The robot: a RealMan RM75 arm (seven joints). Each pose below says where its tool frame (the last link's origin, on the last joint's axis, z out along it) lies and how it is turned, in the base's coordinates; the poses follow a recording.
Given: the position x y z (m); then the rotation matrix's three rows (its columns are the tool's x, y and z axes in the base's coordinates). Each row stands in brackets.
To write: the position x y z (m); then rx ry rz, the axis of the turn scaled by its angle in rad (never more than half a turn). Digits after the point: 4 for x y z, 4 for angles.
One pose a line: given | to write
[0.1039, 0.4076, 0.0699], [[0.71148, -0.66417, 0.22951], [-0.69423, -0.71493, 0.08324], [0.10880, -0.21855, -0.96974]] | 0.1039, 0.4076, 0.0699, -2.7529, 1.1011, -0.2742
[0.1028, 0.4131, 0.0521], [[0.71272, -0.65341, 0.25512], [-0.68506, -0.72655, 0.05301], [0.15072, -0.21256, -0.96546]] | 0.1028, 0.4131, 0.0521, -2.7727, 1.0900, -0.3305
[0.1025, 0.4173, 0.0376], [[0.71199, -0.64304, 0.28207], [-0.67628, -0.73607, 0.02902], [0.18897, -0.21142, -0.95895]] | 0.1025, 0.4173, 0.0376, -2.7850, 1.0785, -0.3850
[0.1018, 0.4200, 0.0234], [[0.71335, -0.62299, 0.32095], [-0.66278, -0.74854, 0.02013], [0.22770, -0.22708, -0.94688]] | 0.1018, 0.4200, 0.0234, -2.7827, 1.0496, -0.4479
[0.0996, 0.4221, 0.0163], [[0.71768, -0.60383, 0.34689], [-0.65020, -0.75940, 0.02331], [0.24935, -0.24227, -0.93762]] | 0.0996, 0.4221, 0.0163, -2.7769, 1.0198, -0.4849
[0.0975, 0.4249, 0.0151], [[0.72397, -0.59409, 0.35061], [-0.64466, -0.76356, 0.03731], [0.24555, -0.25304, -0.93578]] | 0.0975, 0.4249, 0.0151, -2.7695, 1.0022, -0.4823
